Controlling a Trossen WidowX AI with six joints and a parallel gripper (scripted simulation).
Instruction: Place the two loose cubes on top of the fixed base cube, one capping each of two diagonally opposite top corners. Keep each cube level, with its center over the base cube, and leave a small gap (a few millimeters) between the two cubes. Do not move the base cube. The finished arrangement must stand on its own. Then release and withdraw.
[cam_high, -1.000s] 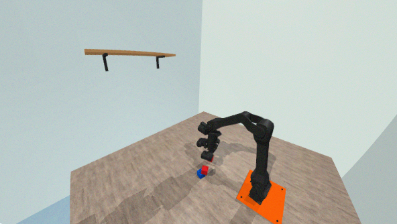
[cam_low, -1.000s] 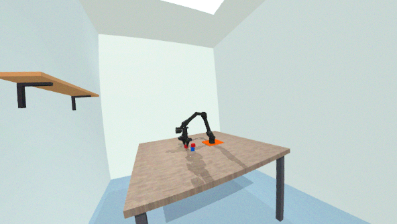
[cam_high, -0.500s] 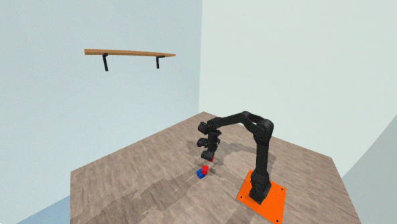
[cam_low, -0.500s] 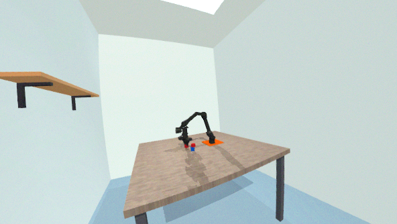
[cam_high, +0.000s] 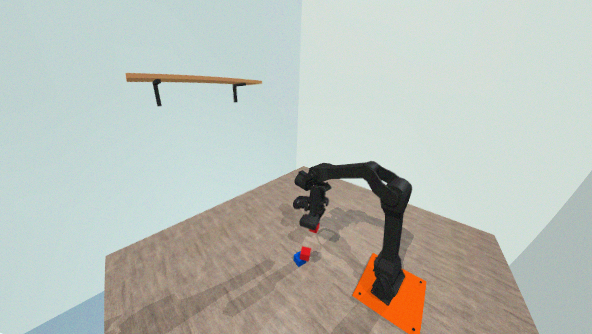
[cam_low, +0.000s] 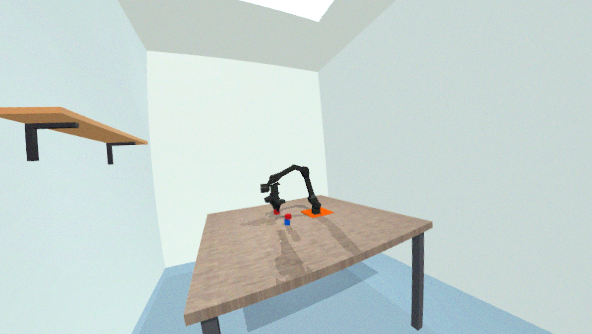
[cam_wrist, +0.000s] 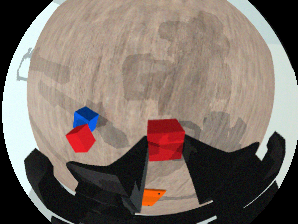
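My gripper tip is 12 cm to the right of the blue cube, 5 cm past it and 5 cm above it.
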